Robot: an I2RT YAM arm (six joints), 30 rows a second.
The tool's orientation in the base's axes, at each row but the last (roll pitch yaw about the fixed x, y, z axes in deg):
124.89 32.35 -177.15
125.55 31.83 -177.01
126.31 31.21 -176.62
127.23 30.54 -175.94
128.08 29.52 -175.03
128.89 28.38 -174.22
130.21 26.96 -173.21
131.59 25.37 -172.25
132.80 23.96 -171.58
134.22 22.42 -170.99
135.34 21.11 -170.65
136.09 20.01 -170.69
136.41 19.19 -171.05
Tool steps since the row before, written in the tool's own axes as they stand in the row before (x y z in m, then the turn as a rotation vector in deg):
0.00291 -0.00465 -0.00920 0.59 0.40 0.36
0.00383 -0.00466 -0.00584 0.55 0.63 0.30
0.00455 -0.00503 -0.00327 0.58 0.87 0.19
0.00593 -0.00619 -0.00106 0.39 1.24 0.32
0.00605 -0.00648 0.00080 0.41 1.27 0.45
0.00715 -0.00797 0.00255 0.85 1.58 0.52
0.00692 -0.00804 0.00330 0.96 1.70 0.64
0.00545 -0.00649 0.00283 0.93 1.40 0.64
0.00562 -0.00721 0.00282 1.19 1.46 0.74
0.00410 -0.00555 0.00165 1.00 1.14 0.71
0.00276 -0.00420 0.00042 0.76 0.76 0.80
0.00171 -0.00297 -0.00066 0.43 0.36 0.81
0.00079 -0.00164 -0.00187 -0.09 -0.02 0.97
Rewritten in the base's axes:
-0.00272 -0.01035 -0.00033 -0.59 0.50 -0.21
-0.00265 -0.00761 -0.00236 -0.68 0.58 0.00
-0.00246 -0.00577 -0.00417 -0.84 0.62 0.20
-0.00260 -0.00478 -0.00671 -0.81 0.95 0.49
-0.00221 -0.00357 -0.00785 -0.81 1.07 0.43
-0.00226 -0.00326 -0.01026 -1.31 1.27 0.39
-0.00209 -0.00294 -0.01051 -1.44 1.43 0.35
-0.00173 -0.00245 -0.00842 -1.29 1.25 0.16
-0.00177 -0.00312 -0.00887 -1.53 1.33 0.04
-0.00139 -0.00294 -0.00630 -1.24 1.12 -0.08
-0.00095 -0.00288 -0.00403 -0.87 0.98 -0.31
-0.00063 -0.00274 -0.00207 -0.42 0.76 -0.46
-0.00042 -0.00257 -0.00005 0.21 0.70 -0.65

